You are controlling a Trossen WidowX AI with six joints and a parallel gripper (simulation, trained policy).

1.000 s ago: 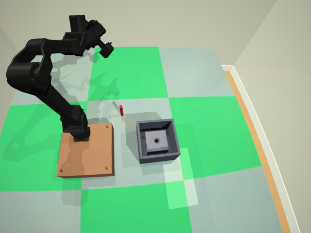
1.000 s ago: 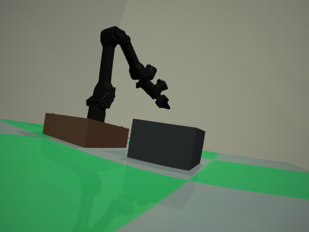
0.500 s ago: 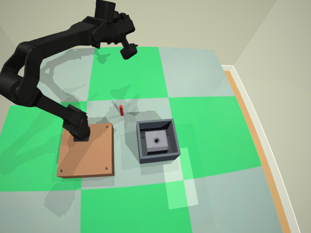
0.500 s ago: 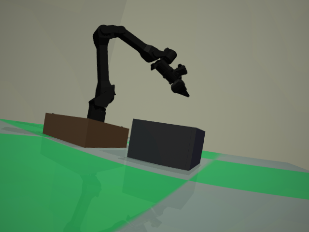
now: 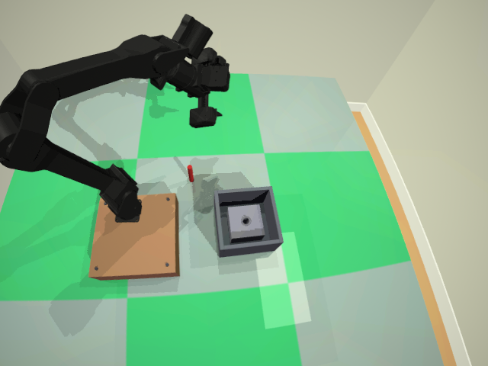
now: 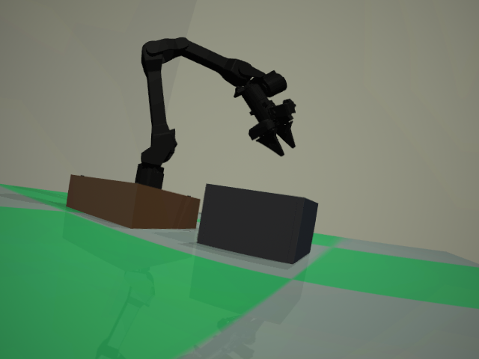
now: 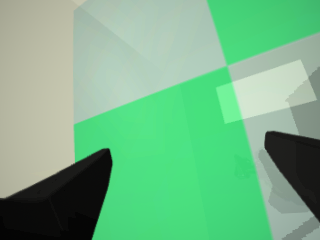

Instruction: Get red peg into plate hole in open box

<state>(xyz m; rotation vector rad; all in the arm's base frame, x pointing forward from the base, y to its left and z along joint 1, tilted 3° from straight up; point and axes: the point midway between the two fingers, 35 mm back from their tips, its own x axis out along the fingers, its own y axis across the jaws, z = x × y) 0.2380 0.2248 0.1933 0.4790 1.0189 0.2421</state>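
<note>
Now: gripper tip 9 cm past the red peg, 12 cm to the left of it and 19 cm above it. Also, from my gripper tip: grey plate 7 cm ahead, 28 cm to the right, 19 cm below; then dark grey box 7 cm ahead, 28 cm to the right, 21 cm below.
</note>
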